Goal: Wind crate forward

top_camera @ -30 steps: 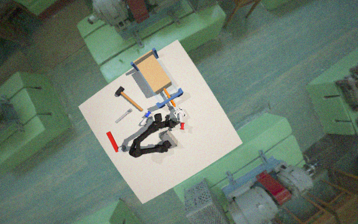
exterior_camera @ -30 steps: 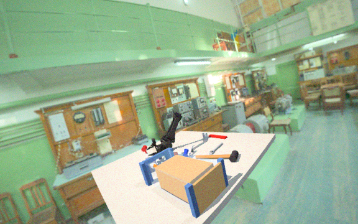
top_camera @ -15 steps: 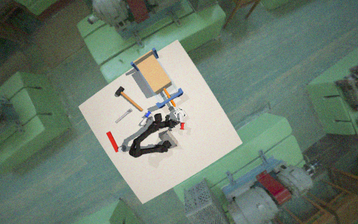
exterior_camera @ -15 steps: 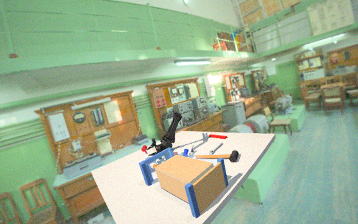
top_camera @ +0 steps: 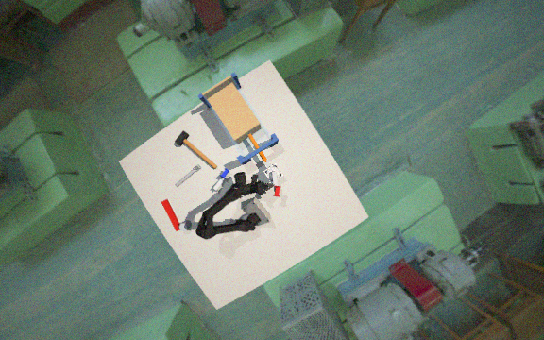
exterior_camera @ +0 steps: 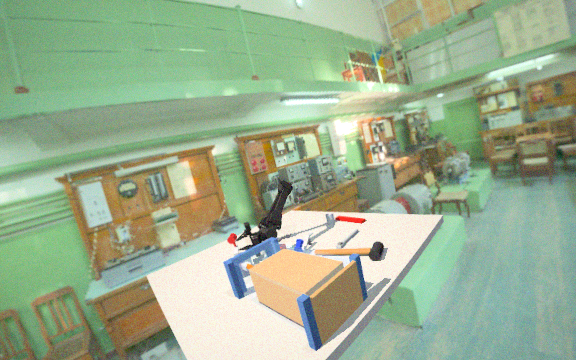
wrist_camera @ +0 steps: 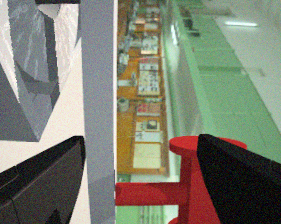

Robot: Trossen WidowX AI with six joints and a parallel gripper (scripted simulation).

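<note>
Now: the red knob 40 mm behind my gripper tip, 10 mm to the left of it and 20 mm above it. Round my gripper tip: blue steel frame: 220 mm ahead, 50 mm to the right, 20 mm below; then blue knob: 230 mm ahead, 220 mm to the left, 80 mm below; then winch: 40 mm ahead, 50 mm to the right, 100 mm below.
</note>
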